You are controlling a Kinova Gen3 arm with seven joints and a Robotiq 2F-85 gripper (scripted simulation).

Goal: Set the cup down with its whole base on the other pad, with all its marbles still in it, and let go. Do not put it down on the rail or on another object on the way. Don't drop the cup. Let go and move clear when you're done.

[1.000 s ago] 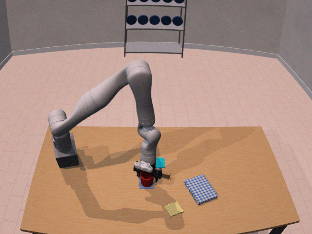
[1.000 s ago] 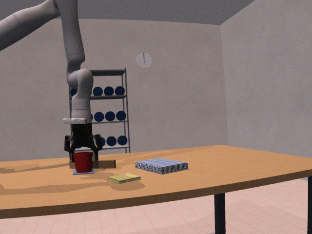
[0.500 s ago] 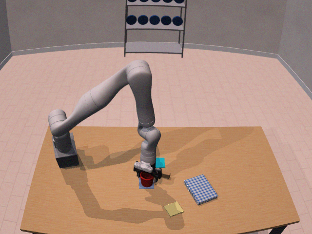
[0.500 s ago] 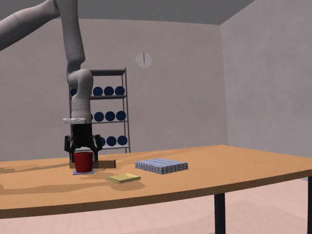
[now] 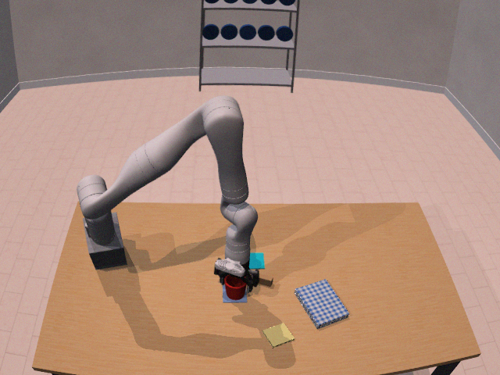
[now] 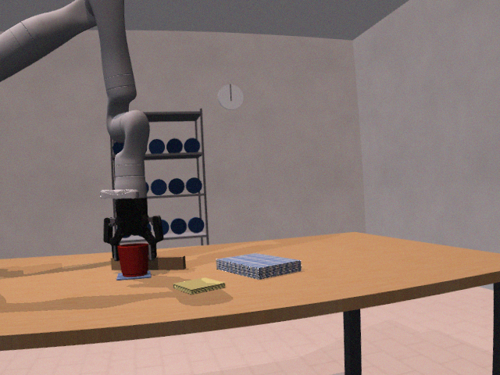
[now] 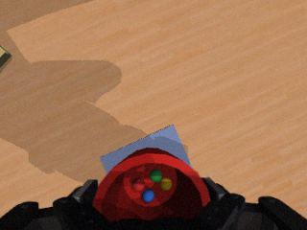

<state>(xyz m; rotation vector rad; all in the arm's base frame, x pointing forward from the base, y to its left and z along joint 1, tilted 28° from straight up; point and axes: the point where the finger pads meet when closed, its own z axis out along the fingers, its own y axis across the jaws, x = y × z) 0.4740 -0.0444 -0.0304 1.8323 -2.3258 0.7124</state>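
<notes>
My hand is 2 cm above the red cup. From my hand the other things lie so: wooden rail 9 cm to the left, 4 cm below, 2 cm ahead; then flat yellow block 17 cm to the right, 15 cm ahead, 4 cm below; then cyan pad 17 cm to the left, 5 cm below, 4 cm ahead.
</notes>
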